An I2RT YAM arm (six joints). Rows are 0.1 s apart.
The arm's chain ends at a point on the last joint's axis. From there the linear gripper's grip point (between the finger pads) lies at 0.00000 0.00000 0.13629 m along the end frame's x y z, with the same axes.
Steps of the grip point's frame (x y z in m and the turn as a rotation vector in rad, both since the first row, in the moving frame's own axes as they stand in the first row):
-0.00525, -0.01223, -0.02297, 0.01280, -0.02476, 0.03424
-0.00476, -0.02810, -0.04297, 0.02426, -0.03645, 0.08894
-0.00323, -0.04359, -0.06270, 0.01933, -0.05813, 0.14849
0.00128, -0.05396, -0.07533, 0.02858, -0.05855, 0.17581
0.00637, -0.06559, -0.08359, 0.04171, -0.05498, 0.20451
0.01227, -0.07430, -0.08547, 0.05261, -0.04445, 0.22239
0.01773, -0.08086, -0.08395, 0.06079, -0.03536, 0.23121
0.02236, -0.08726, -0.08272, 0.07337, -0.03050, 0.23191
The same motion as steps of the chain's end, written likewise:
-0.00191, -0.01043, -0.02292, 0.01280, -0.02476, 0.03424
0.00005, -0.02458, -0.04284, 0.02426, -0.03645, 0.08894
0.00446, -0.04038, -0.06244, 0.01933, -0.05813, 0.14849
0.00887, -0.04939, -0.07504, 0.02858, -0.05855, 0.17581
0.01323, -0.05919, -0.08327, 0.04171, -0.05498, 0.20451
0.01748, -0.06652, -0.08515, 0.05261, -0.04445, 0.22239
0.02155, -0.07210, -0.08361, 0.06079, -0.03536, 0.23121
0.02532, -0.07688, -0.08229, 0.07337, -0.03050, 0.23191

